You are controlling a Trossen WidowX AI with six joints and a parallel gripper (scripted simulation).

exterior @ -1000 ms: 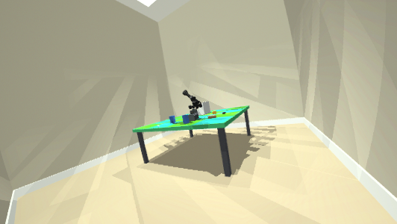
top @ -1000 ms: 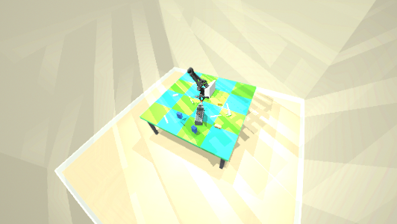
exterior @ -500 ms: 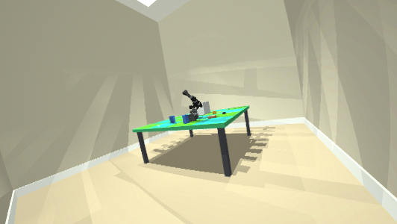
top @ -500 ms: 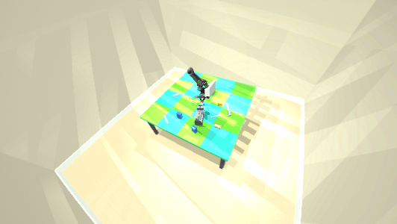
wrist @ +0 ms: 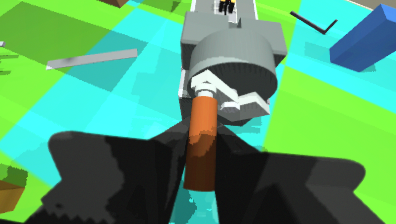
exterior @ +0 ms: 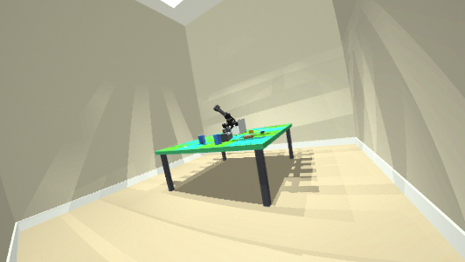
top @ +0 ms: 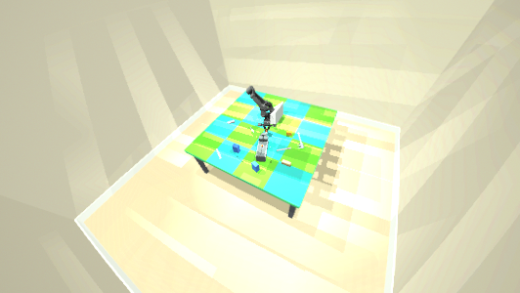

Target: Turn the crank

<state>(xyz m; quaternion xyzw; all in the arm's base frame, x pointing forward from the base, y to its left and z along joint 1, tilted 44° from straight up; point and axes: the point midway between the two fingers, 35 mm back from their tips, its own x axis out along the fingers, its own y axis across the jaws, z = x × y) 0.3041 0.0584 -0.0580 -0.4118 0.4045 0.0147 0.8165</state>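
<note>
Right now the red pointer is 16 cm ahead of my gripper tip and 4 cm to the left of it. The rest, counted from my gripper tip: orange piece (17 cm behind, 18 cm to the left, 7 cm below); then crank handle (2 cm behind, 1 cm to the right, 2 cm above); then black L-shaped key (34 cm ahead, 13 cm to the right, 8 cm below).
</note>
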